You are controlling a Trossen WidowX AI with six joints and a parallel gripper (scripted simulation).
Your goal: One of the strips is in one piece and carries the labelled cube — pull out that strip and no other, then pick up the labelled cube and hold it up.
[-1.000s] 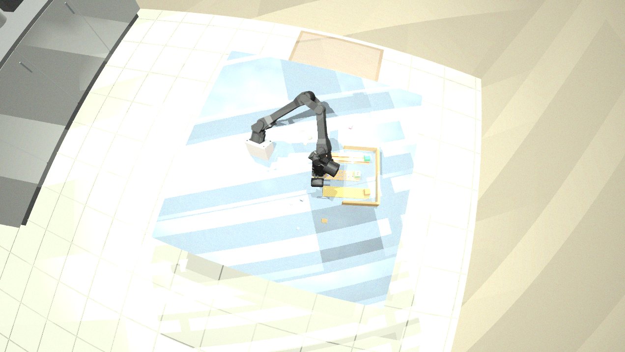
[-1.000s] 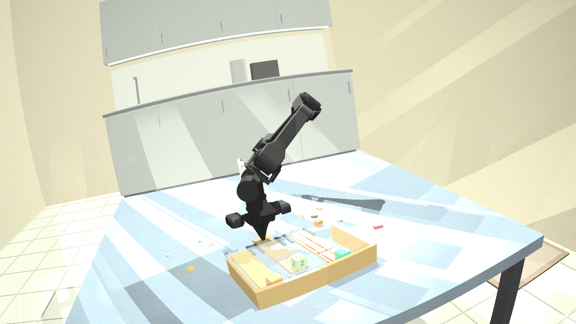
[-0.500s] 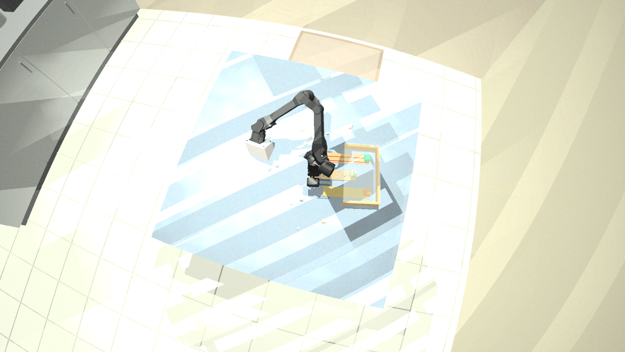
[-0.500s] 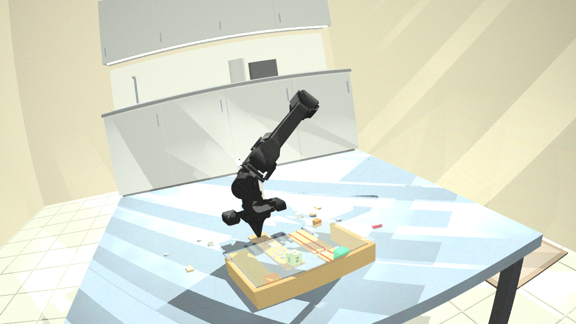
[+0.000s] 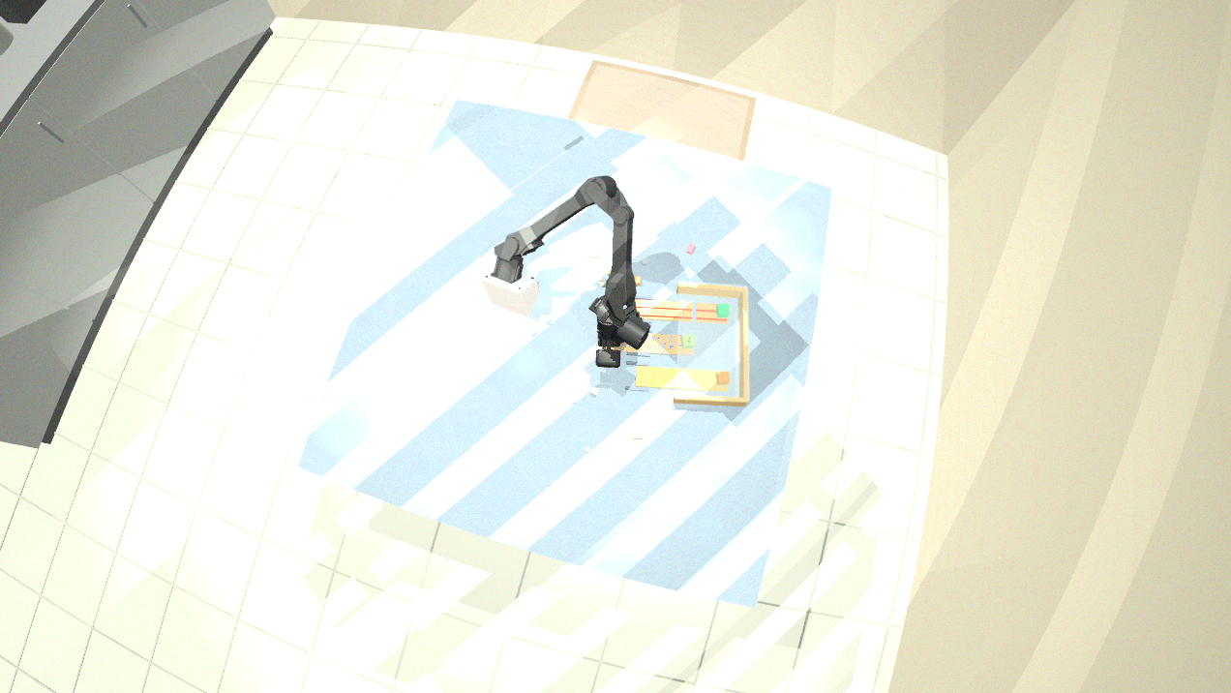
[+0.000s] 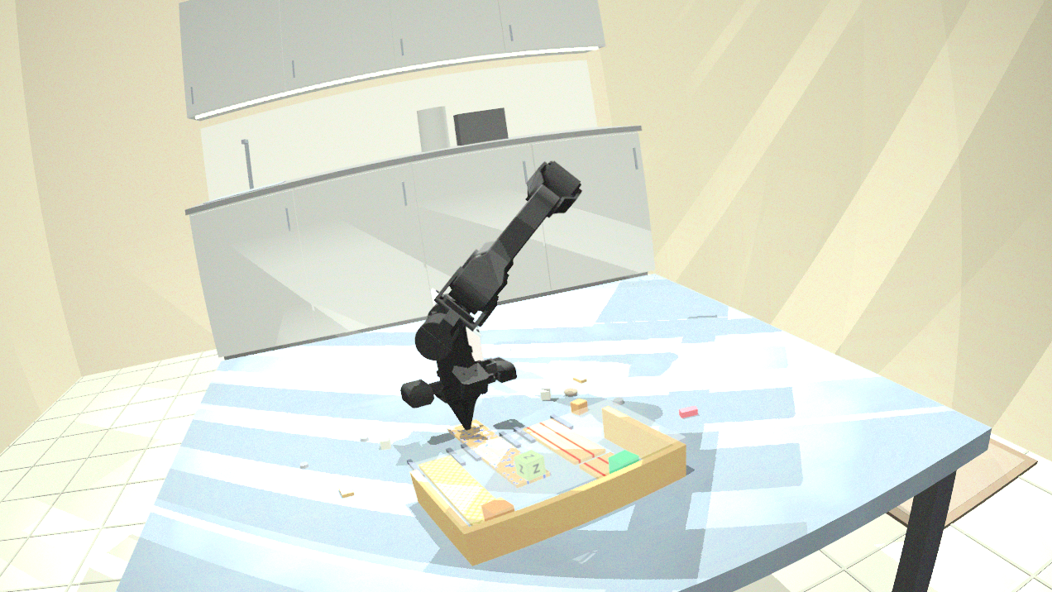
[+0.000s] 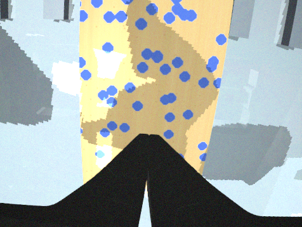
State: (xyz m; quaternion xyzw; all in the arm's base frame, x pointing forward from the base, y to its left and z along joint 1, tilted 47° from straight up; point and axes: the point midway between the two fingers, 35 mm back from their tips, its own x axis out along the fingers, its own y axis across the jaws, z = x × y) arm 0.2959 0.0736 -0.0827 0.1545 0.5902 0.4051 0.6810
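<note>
Right now my gripper tip is 90 mm short of the strip and 40 mm to the right of it.
</note>
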